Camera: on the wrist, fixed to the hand. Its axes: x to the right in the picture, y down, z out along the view.
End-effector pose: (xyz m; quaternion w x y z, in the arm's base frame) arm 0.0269 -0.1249 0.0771 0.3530 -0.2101 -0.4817 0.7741
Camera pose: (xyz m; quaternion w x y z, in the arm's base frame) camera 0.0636 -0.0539 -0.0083 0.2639 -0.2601 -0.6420 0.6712
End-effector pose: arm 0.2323 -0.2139 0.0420 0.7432 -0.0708 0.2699 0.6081
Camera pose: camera 0.1615 -0.2247 -0.0505 0.7075 -0.1952 0.1084 0.6705
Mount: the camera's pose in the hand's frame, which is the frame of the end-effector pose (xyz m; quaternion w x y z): 0.0276 0.0434 -0.1051 0.9766 -0.2100 -0.0392 0.0231
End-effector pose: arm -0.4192 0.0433 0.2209 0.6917 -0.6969 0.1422 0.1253
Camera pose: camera -0.4120 -0.0626 0.1716 0.5319 -0.8177 0.1015 0.1955
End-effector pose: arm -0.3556 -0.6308 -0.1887 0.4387 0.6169 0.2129 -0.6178
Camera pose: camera -0.2562 -0.5767 -0.2184 0.5806 0.4911 0.3062 -0.5727
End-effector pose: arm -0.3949 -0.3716 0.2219 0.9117 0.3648 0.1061 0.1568
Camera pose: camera -0.4107 -0.2655 0.1753 0.9675 0.1734 0.0265 0.1822
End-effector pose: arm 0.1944 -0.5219 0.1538 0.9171 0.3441 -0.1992 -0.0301
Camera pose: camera 0.2568 -0.4291 0.1193 0.9608 0.1377 -0.2321 -0.0635
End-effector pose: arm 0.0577 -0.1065 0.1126 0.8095 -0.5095 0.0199 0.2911
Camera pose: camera 0.0871 -0.1685 0.0178 0.6776 -0.6557 -0.0617 0.3271
